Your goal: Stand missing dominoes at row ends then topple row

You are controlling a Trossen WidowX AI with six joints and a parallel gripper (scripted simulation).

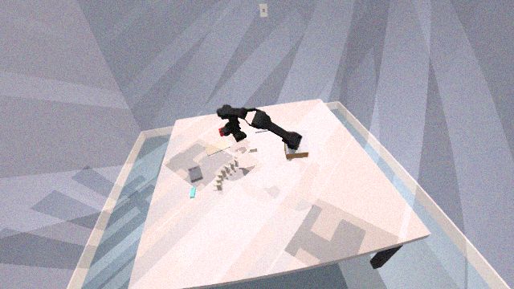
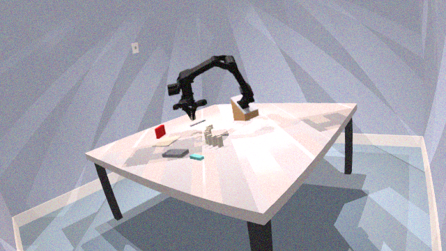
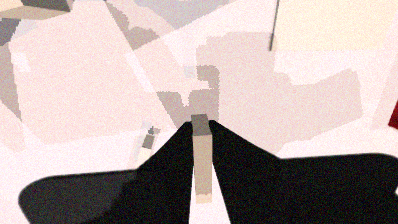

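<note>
Right now my gripper tip is 160 mm short of the cream flat sheet, 80 mm above it and 60 mm to the left of it. Also, from my gripper tip: thin dark stick 200 mm to the right, 180 mm behind, 80 mm below; then grey slab 260 mm ahead, 180 mm to the left, 80 mm below; then red block 210 mm to the right, 100 mm ahead, 50 mm below.
</note>
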